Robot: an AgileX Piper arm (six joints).
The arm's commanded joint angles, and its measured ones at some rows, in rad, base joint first. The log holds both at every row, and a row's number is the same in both.
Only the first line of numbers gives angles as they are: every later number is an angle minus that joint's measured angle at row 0.
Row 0, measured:
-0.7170 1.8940 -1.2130 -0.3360 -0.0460 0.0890
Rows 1 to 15, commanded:
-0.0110 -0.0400 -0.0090 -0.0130 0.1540 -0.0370
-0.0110 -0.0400 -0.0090 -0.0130 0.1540 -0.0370
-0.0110 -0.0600 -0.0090 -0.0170 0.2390 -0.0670
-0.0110 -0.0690 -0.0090 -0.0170 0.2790 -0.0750
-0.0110 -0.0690 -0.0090 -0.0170 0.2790 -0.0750
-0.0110 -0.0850 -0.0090 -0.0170 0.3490 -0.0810
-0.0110 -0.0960 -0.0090 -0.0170 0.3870 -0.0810
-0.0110 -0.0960 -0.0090 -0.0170 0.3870 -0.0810
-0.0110 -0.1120 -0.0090 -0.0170 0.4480 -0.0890
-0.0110 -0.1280 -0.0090 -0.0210 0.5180 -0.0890
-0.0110 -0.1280 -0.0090 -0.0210 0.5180 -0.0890
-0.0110 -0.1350 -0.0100 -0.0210 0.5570 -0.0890
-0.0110 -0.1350 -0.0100 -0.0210 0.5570 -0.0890
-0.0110 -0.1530 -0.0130 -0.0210 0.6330 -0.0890
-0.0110 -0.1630 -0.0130 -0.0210 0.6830 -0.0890
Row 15, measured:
-0.0070 -0.1330 -0.0020 -0.0140 0.5610 -0.0830
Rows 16 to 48, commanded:
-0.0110 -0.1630 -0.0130 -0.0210 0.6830 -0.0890
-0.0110 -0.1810 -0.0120 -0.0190 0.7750 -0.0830
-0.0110 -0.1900 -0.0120 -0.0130 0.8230 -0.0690
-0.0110 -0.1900 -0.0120 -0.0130 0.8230 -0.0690
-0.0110 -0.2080 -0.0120 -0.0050 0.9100 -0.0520
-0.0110 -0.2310 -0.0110 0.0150 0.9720 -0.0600
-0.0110 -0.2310 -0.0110 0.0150 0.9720 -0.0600
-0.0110 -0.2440 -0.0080 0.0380 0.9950 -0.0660
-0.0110 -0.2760 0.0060 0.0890 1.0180 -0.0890
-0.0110 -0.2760 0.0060 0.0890 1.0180 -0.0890
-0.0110 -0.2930 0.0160 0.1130 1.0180 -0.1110
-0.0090 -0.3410 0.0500 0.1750 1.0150 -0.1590
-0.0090 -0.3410 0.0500 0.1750 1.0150 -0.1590
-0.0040 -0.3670 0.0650 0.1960 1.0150 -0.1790
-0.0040 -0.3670 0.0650 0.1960 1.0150 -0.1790
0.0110 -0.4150 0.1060 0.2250 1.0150 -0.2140
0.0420 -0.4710 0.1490 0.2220 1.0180 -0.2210
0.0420 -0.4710 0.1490 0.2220 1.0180 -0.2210
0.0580 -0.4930 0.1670 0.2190 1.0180 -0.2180
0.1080 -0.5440 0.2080 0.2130 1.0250 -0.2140
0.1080 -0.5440 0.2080 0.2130 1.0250 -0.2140
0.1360 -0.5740 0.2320 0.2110 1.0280 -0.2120
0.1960 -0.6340 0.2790 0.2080 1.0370 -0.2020
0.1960 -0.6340 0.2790 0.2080 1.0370 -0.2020
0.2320 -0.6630 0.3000 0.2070 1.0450 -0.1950
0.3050 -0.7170 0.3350 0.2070 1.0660 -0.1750
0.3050 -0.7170 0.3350 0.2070 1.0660 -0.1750
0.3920 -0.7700 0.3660 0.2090 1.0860 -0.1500
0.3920 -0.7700 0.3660 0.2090 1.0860 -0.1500
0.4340 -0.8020 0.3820 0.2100 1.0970 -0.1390
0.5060 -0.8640 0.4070 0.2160 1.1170 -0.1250
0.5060 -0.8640 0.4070 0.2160 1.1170 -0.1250
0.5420 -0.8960 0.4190 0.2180 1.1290 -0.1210
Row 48, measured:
0.4630 -0.8140 0.3860 0.2160 1.0910 -0.1420
